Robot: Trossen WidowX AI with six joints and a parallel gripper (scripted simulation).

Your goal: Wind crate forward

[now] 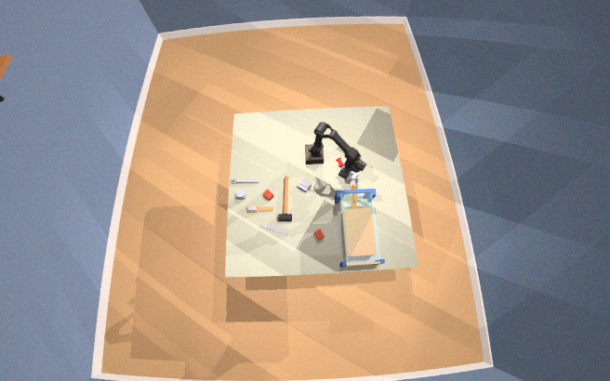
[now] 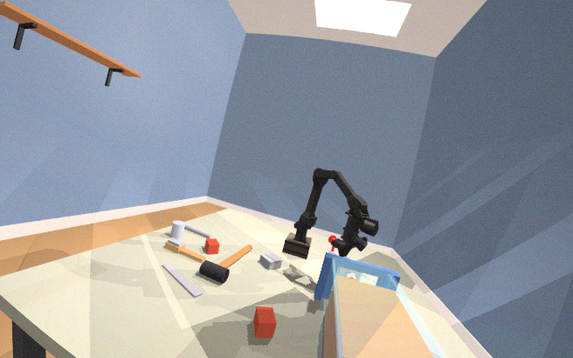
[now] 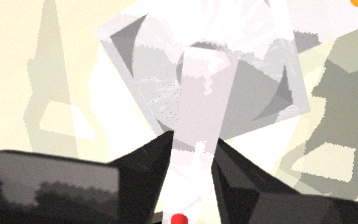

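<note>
My gripper tip is 1 cm past the crank arm, 2 cm to the left of it and 2 cm below it. The rest, counted from my gripper tip: blue steel frame: 18 cm ahead, 4 cm to the left, 2 cm above; white hand winch: 1 cm ahead, 3 cm to the left, 6 cm below; red knob: 3 cm behind, 5 cm to the right, 5 cm above.
</note>
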